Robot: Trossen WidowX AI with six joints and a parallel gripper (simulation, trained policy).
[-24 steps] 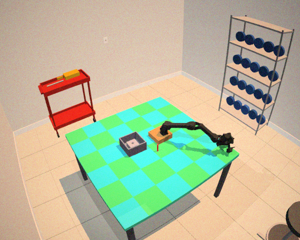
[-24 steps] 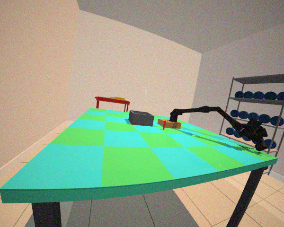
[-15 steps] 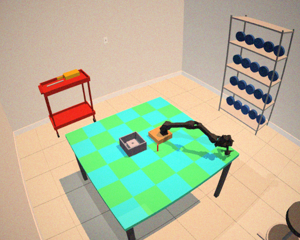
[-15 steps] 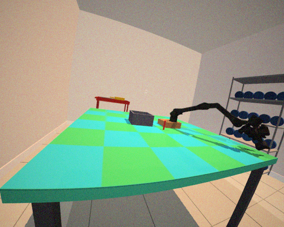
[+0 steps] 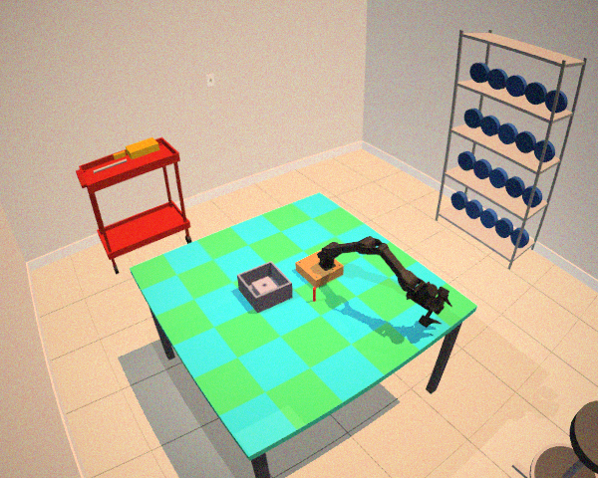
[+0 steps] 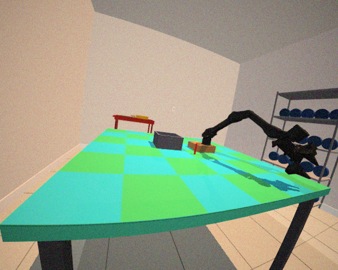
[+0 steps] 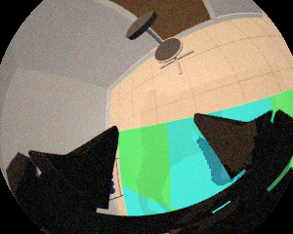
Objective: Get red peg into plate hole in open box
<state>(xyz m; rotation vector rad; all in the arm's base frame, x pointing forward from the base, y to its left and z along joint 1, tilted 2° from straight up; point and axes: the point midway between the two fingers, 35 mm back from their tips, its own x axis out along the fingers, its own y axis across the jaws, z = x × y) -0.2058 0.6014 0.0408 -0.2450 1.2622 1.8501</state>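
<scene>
My gripper tip is 490 mm to the left of the red peg, 380 mm short of it and 60 mm above it. From my gripper tip the other things lie so: pale plate 650 mm to the right, 560 mm ahead, 50 mm below; then grey box 650 mm to the right, 560 mm ahead, 70 mm below.
</scene>
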